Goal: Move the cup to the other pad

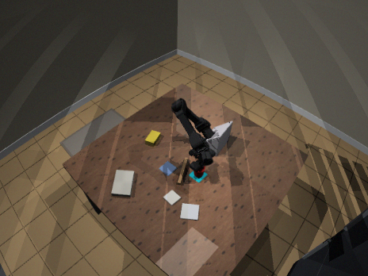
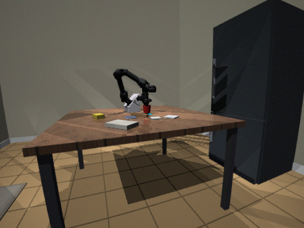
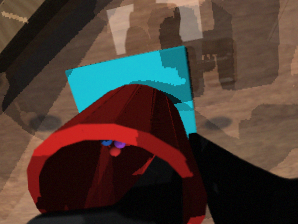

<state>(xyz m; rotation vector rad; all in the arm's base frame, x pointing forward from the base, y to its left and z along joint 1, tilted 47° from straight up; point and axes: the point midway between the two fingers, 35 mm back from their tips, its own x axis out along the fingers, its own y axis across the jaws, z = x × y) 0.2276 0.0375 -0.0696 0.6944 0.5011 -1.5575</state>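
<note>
Right now my gripper tip is 30 mm short of the cyan pad and 60 mm above it. From my gripper tip the other things lie so: blue pad (100 mm ahead, 190 mm to the right, 60 mm below); wooden stick (60 mm ahead, 100 mm to the right, 50 mm below); red cup (30 mm ahead, 10 mm to the right).
</note>
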